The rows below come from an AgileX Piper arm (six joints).
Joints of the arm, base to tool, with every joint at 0 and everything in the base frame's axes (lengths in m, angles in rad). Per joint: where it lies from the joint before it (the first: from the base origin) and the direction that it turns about. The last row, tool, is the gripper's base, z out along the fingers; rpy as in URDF.
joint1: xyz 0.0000 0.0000 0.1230 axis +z
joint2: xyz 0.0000 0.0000 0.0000 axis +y
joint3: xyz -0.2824 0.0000 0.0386 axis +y
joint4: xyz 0.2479 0.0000 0.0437 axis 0.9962 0 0.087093
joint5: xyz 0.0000 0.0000 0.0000 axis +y
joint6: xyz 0.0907 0.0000 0.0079 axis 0.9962 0 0.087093
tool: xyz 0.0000 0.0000 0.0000 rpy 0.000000 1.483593 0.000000
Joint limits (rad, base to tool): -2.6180..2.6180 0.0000..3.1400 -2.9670..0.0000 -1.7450..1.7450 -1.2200..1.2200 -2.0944..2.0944
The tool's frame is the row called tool.
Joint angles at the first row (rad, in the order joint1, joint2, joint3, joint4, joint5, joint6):
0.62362 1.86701 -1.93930 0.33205 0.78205 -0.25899
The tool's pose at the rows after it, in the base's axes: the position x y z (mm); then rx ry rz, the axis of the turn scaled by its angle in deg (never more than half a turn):
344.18, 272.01, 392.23, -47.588, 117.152, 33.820
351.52, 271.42, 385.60, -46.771, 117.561, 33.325
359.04, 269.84, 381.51, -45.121, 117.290, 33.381
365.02, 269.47, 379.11, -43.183, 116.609, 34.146
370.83, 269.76, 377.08, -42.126, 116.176, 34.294
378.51, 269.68, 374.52, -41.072, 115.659, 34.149
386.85, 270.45, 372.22, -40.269, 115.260, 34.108
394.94, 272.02, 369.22, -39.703, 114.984, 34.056
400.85, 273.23, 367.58, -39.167, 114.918, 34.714
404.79, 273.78, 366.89, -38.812, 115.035, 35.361
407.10, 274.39, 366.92, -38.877, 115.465, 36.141
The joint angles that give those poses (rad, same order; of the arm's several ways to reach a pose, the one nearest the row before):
0.62067 1.87121 -1.93931 0.33659 0.77783 -0.27060
0.61070 1.88864 -1.93930 0.33659 0.76279 -0.27194
0.59839 1.90250 -1.93931 0.34556 0.73567 -0.27284
0.58980 1.91377 -1.93924 0.36338 0.70271 -0.27284
0.58340 1.92982 -1.95163 0.36978 0.68644 -0.27281
0.57458 1.95151 -1.97084 0.37372 0.67045 -0.27436
0.56624 1.97997 -2.00330 0.37760 0.66443 -0.27511
0.55986 2.01089 -2.03875 0.37972 0.66203 -0.27508
0.55380 2.03562 -2.07076 0.39294 0.66705 -0.27673
0.54875 2.05324 -2.09657 0.40419 0.67681 -0.27674
0.54491 2.06796 -2.12284 0.41576 0.69773 -0.27674

